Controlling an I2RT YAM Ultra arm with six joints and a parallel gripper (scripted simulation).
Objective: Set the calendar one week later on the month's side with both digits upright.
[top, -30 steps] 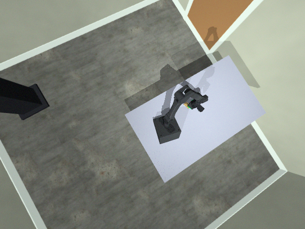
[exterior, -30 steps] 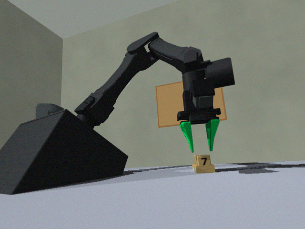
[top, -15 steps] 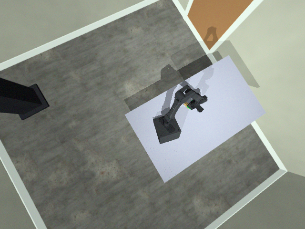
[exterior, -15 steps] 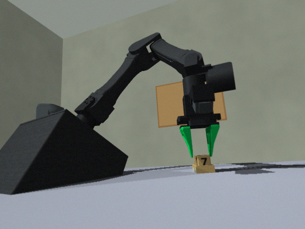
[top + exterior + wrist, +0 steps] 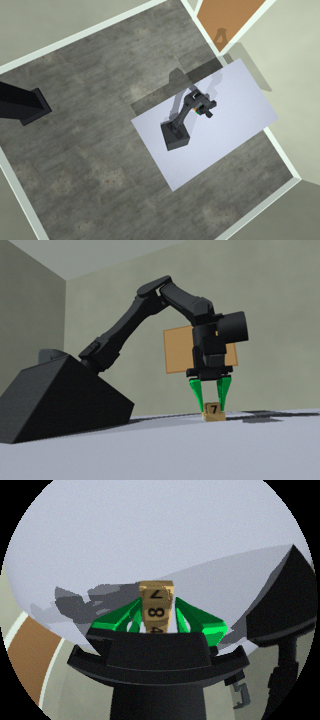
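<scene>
Now: the wooden cube right at my hand. Also, from my hand: wooden tray: 2 cm to the left, 2 cm below.
</scene>
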